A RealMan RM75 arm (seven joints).
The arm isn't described. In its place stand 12 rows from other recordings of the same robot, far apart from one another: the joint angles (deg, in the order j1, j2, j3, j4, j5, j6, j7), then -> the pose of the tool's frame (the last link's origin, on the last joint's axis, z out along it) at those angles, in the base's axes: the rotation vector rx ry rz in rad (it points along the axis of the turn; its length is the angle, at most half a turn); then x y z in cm.
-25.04, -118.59, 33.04, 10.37, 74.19, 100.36, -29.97 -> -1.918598, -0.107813, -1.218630, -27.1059, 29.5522, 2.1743
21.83, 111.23, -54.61, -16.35, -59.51, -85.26, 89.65 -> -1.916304, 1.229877, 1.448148, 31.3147, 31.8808, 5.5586
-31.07, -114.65, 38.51, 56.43, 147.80, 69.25, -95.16 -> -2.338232, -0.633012, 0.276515, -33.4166, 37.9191, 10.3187
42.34, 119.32, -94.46, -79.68, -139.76, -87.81, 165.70 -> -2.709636, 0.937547, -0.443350, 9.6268, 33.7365, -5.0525
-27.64, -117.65, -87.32, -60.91, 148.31, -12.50, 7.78 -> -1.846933, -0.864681, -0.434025, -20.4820, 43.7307, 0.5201
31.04, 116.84, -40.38, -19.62, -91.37, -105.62, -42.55 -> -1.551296, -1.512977, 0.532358, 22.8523, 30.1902, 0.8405
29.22, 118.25, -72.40, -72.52, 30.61, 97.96, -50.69 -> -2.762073, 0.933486, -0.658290, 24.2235, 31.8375, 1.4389
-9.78, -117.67, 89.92, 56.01, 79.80, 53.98, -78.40 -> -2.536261, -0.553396, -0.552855, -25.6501, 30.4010, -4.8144
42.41, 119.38, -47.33, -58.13, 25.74, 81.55, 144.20 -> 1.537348, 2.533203, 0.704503, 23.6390, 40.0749, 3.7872
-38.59, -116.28, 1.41, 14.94, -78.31, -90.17, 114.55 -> -1.957526, -0.624609, -1.415075, -24.6012, 37.7486, 5.4220
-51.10, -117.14, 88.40, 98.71, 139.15, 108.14, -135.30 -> -2.906817, 0.207998, 0.608591, -2.0912, 31.4735, 1.3283
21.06, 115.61, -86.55, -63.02, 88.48, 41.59, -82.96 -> -2.369315, 0.496109, 0.473984, 20.3787, 38.6240, -0.4140
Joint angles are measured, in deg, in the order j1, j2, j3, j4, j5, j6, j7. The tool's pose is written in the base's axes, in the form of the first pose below.
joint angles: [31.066 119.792 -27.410 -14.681 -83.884 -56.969 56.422]
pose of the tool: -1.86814, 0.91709, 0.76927, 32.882, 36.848, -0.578
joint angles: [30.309 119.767 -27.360 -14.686 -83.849 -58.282 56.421]
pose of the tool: -1.86841, 0.91611, 0.78397, 33.055, 36.384, -0.511
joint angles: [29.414 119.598 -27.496 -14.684 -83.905 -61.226 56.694]
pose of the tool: -1.88178, 0.90317, 0.82385, 32.935, 35.789, -0.349
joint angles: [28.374 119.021 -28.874 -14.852 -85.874 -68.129 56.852]
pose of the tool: -1.97632, 0.83373, 0.89380, 31.929, 34.729, -0.354
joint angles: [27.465 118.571 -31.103 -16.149 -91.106 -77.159 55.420]
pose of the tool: -2.16323, 0.68732, 0.94291, 30.310, 33.068, -0.849
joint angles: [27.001 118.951 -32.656 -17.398 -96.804 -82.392 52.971]
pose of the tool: -2.32501, 0.56544, 0.93653, 29.298, 31.492, -2.002
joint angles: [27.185 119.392 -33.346 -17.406 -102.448 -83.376 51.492]
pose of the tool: -2.44681, 0.51706, 0.88411, 29.068, 30.417, -3.476
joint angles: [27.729 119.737 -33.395 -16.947 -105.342 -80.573 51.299]
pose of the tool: -2.48662, 0.53128, 0.80839, 29.414, 30.381, -4.492
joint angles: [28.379 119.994 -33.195 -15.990 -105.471 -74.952 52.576]
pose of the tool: -2.45331, 0.60959, 0.72672, 30.199, 31.083, -5.148
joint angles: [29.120 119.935 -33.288 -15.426 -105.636 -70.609 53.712]
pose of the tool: -2.42968, 0.65837, 0.65787, 30.806, 31.768, -5.423
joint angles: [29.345 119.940 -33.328 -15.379 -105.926 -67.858 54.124]
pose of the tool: -2.41342, 0.68018, 0.60689, 31.328, 32.100, -5.516
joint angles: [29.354 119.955 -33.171 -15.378 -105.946 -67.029 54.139]
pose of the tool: -2.40417, 0.68680, 0.59288, 31.519, 32.196, -5.501
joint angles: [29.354 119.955 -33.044 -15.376 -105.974 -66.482 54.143]
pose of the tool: -2.39778, 0.69118, 0.58342, 31.657, 32.257, -5.482
